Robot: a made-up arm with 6 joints. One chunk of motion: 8 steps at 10 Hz.
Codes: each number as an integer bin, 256 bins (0 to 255) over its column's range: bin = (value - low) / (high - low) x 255, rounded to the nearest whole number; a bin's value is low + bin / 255 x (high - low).
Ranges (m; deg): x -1.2..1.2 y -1.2..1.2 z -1.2..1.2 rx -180..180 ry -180..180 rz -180..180
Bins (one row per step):
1: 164 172 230 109 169 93
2: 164 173 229 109 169 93
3: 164 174 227 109 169 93
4: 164 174 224 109 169 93
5: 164 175 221 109 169 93
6: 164 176 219 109 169 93
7: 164 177 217 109 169 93
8: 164 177 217 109 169 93
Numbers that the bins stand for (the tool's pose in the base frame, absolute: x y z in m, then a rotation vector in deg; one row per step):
1: 0.3435 0.4188 0.9647 -26.12 58.59 -48.71
2: 0.3435 0.4282 0.9553 -26.12 58.59 -48.71
3: 0.3435 0.4376 0.9365 -26.12 58.59 -48.71
4: 0.3435 0.4376 0.9082 -26.12 58.59 -48.71
5: 0.3435 0.4471 0.8800 -26.12 58.59 -48.71
6: 0.3435 0.4565 0.8612 -26.12 58.59 -48.71
7: 0.3435 0.4659 0.8424 -26.12 58.59 -48.71
8: 0.3435 0.4659 0.8424 -26.12 58.59 -48.71

